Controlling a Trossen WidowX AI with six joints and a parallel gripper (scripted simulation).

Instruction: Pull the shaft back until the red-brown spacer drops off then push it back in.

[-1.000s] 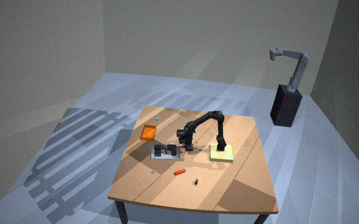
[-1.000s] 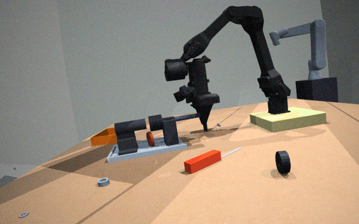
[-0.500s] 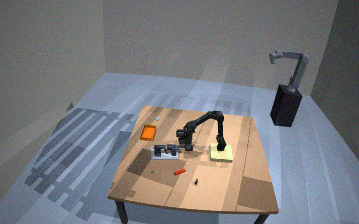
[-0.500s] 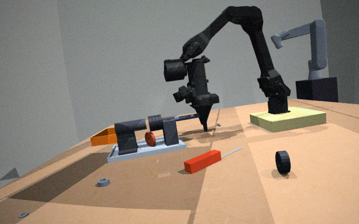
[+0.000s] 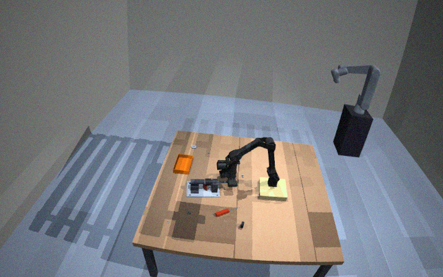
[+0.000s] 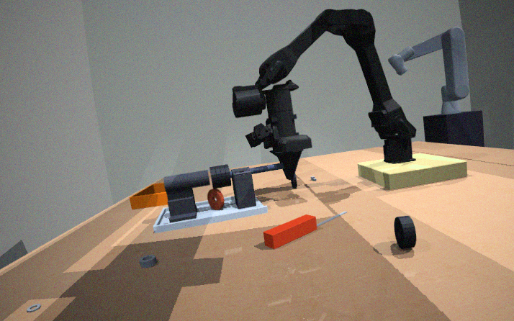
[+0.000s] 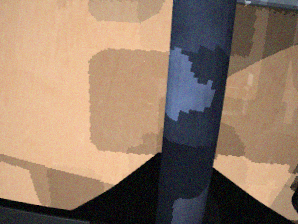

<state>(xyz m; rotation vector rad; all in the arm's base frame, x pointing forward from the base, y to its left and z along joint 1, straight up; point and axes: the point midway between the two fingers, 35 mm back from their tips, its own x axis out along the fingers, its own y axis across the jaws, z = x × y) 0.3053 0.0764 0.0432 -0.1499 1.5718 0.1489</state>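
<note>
Right now the shaft is 80 mm ahead of my gripper tip, 30 mm above it and 10 mm to the left of it. Round my gripper tip: orange tray (380 mm ahead, 210 mm to the right, 40 mm below); then red-brown spacer (170 mm ahead, 30 mm to the left, 20 mm below); then dark spacer (160 mm ahead, 30 mm to the left, 30 mm above).
</note>
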